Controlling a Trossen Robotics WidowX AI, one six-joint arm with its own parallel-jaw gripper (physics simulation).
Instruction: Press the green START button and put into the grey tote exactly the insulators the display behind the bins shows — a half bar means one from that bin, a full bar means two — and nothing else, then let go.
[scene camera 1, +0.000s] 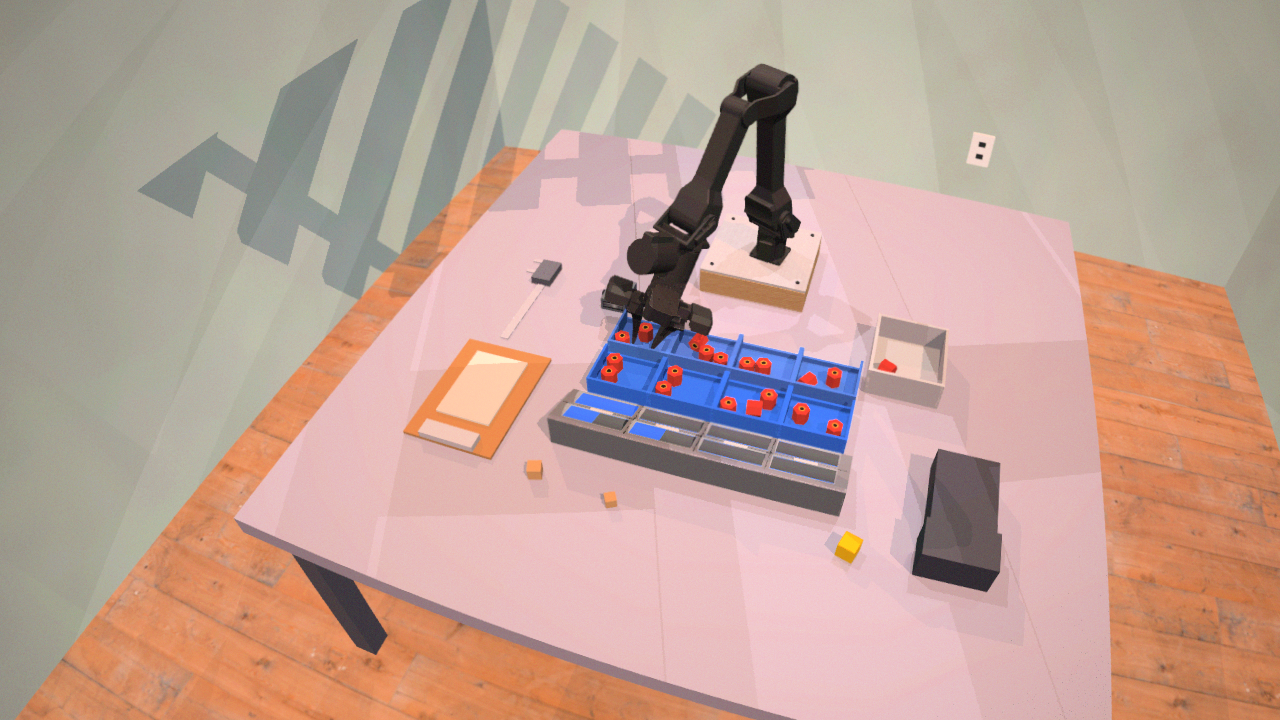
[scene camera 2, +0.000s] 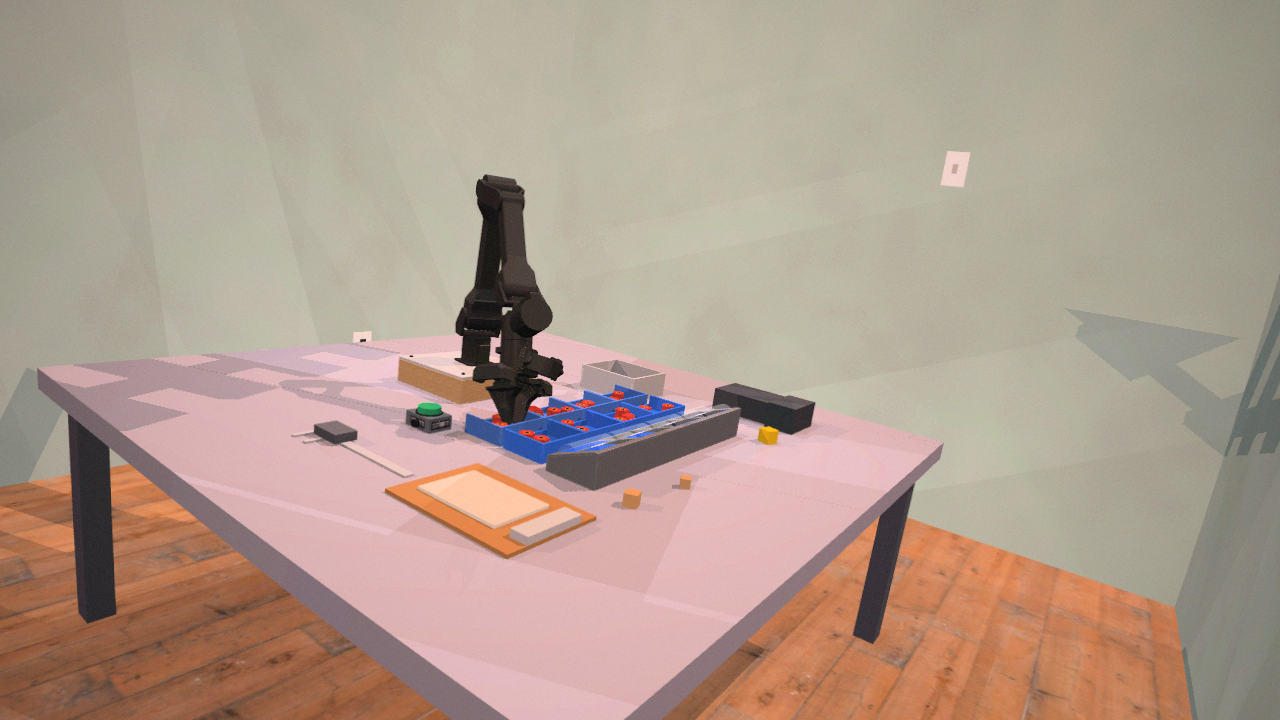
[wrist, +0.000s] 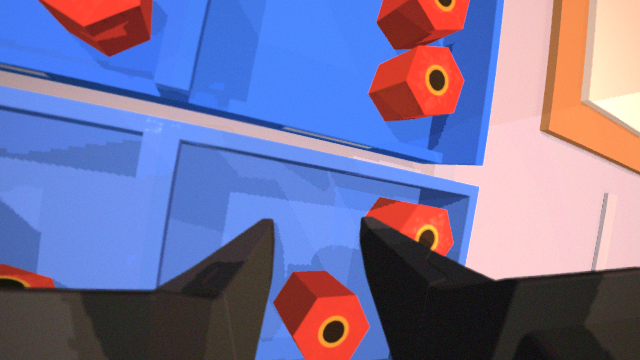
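Note:
My gripper (scene camera 1: 646, 342) (scene camera 2: 514, 420) (wrist: 317, 229) is open and empty over the blue bin at the arm-side left corner of the bins (scene camera 1: 698, 411) (scene camera 2: 528, 445). In the wrist view, one red insulator (wrist: 333, 320) shows between the fingers, ungripped; another insulator (wrist: 435, 227) is partly covered by the right finger. The grey display (scene camera 1: 689, 462) (scene camera 2: 648, 454) has, at its left end, a full blue bar above a half bar; the second column has a half bar in the lower row. The grey tote (scene camera 1: 904, 390) (scene camera 2: 617, 380) holds a red insulator (scene camera 1: 887, 366). The green START button (scene camera 2: 428, 409) stands left of the bins.
An orange clipboard (scene camera 1: 496, 437) (scene camera 2: 429, 495) and a grey plug (scene camera 1: 546, 272) (scene camera 2: 335, 431) lie left of the bins. A black block (scene camera 1: 962, 510) (scene camera 2: 760, 405), a yellow cube (scene camera 1: 848, 546) (scene camera 2: 768, 435) and two small orange cubes (scene camera 1: 534, 469) (scene camera 2: 631, 498) are on the table. Blue dividers separate the bins.

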